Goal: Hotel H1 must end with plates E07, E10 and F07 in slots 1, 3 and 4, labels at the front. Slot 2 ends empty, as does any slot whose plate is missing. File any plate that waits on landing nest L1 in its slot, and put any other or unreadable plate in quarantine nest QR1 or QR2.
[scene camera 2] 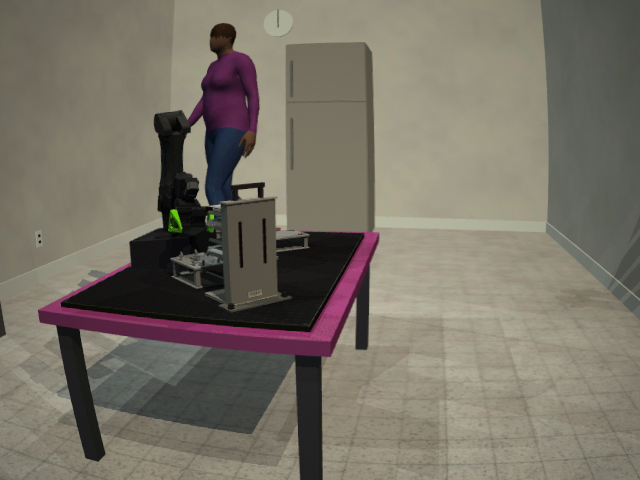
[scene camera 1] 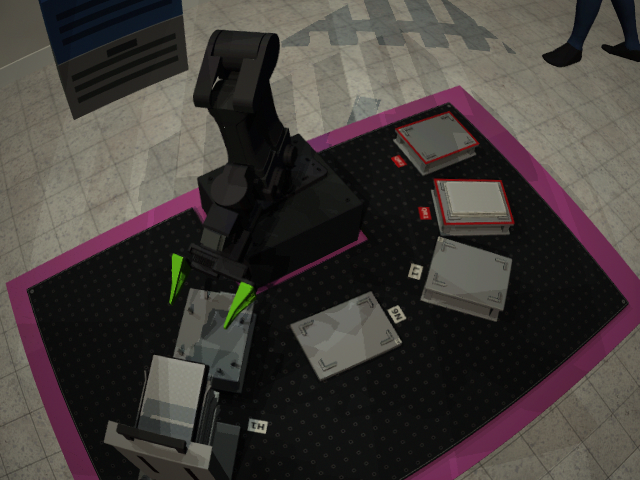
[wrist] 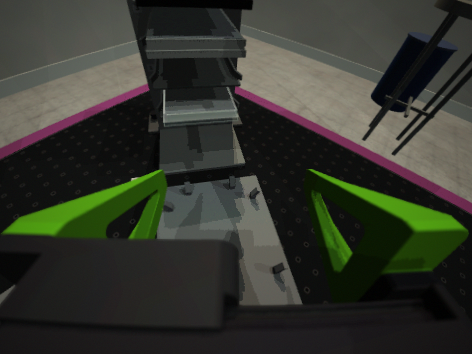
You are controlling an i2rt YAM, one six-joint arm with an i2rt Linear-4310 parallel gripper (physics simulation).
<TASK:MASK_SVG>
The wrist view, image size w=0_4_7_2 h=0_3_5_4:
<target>clear plate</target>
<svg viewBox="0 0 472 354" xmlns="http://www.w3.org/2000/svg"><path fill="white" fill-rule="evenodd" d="M229 87L163 90L164 127L238 122L238 110Z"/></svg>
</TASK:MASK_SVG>
